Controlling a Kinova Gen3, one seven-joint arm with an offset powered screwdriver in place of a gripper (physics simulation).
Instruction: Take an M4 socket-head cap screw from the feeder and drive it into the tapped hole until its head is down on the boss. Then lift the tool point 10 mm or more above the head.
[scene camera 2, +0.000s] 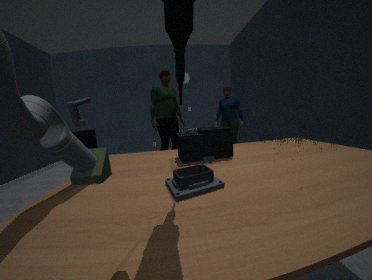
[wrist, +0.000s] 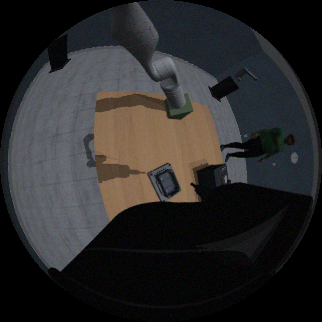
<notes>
In view: a black screw feeder (scene camera 2: 193, 150).
</notes>
